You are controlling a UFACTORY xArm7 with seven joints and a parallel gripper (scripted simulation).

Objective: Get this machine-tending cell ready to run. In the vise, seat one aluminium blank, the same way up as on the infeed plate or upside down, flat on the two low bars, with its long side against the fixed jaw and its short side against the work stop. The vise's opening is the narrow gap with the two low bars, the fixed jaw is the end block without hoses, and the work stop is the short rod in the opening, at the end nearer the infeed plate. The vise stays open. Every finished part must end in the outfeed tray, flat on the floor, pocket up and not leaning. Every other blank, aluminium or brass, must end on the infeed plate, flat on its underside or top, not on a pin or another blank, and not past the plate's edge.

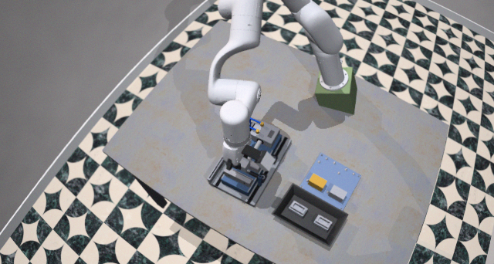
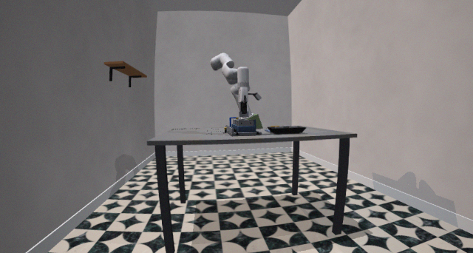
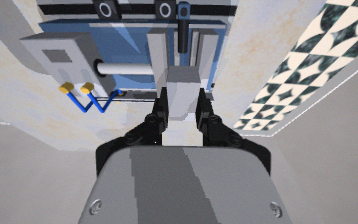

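Now: the fixed jaw 30 mm ahead of my hand and 80 mm below it. From my hand the other things lie so: aluminium blank: 20 mm below; then moving jaw: 30 mm behind, 10 mm to the left, 80 mm below; then dark work stop rod: 50 mm to the left, 70 mm below.
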